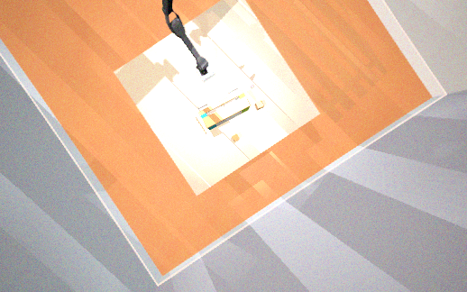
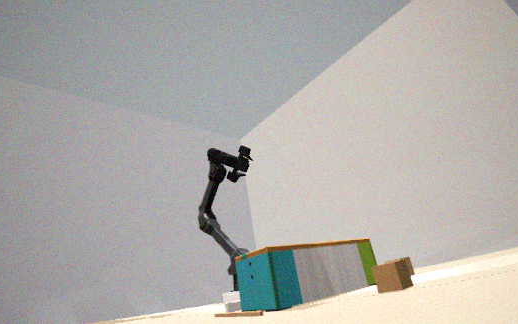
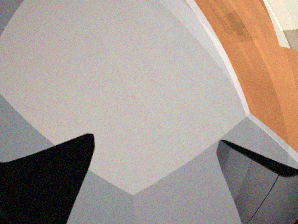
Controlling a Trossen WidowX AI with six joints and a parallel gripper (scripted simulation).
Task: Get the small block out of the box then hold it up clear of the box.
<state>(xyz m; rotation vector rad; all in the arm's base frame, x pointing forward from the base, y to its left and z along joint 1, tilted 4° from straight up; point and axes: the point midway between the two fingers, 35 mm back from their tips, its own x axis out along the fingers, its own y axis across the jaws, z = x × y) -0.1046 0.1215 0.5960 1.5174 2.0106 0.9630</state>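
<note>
The box is 45 cm ahead of my gripper tip, 20 cm to the right of it and 57 cm below it. Also, from my gripper tip: block 73 cm ahead, 22 cm to the right, 61 cm below; then flat tan strip 49 cm ahead, 44 cm to the right, 63 cm below.
</note>
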